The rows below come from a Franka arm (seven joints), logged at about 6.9 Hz.
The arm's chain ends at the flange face. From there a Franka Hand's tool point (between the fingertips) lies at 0.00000 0.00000 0.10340 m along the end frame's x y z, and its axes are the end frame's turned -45 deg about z.
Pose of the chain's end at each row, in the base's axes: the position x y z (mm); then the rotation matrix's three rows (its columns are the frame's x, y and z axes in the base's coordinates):
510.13 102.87 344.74; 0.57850 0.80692 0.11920; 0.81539 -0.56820 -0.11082; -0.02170 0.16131 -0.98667
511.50 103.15 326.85; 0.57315 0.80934 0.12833; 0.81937 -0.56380 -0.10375; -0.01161 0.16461 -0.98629
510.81 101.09 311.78; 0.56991 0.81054 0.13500; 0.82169 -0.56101 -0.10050; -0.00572 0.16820 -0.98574
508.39 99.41 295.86; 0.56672 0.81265 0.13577; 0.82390 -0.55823 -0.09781; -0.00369 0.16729 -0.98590
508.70 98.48 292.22; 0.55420 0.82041 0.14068; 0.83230 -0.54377 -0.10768; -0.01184 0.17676 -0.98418
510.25 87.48 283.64; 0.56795 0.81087 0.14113; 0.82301 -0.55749 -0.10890; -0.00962 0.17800 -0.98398
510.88 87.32 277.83; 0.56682 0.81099 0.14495; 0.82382 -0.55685 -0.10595; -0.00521 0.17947 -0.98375
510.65 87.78 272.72; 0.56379 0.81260 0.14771; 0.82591 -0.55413 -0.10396; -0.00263 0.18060 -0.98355
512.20 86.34 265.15; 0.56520 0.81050 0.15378; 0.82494 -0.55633 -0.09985; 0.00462 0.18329 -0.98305
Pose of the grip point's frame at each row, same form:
522.46 91.41 242.72; -0.16152 0.97964 0.11920; 0.97835 0.17479 -0.11082; -0.12941 0.09872 -0.98667
524.77 92.42 224.87; -0.16701 0.97757 0.12833; 0.97805 0.18072 -0.10375; -0.12461 0.10819 -0.98629
524.77 90.70 209.85; -0.17015 0.97613 0.13500; 0.97772 0.18433 -0.10050; -0.12298 0.11489 -0.98574
522.43 89.30 193.92; -0.17390 0.97536 0.13577; 0.97731 0.18786 -0.09781; -0.12090 0.11568 -0.98590
523.25 87.35 190.46; -0.18824 0.97200 0.14068; 0.97303 0.20402 -0.10768; -0.13336 0.11662 -0.98418
524.84 76.22 181.90; -0.17177 0.97497 0.14113; 0.97616 0.18775 -0.10890; -0.13267 0.11906 -0.98398
525.87 76.36 176.11; -0.17265 0.97426 0.14495; 0.97628 0.18878 -0.10595; -0.13059 0.12322 -0.98375
525.92 77.03 171.02; -0.17594 0.97325 0.14771; 0.97584 0.19218 -0.10396; -0.12956 0.12584 -0.98355
528.10 76.02 163.50; -0.17345 0.97277 0.15378; 0.97671 0.18994 -0.09985; -0.12634 0.13287 -0.98305

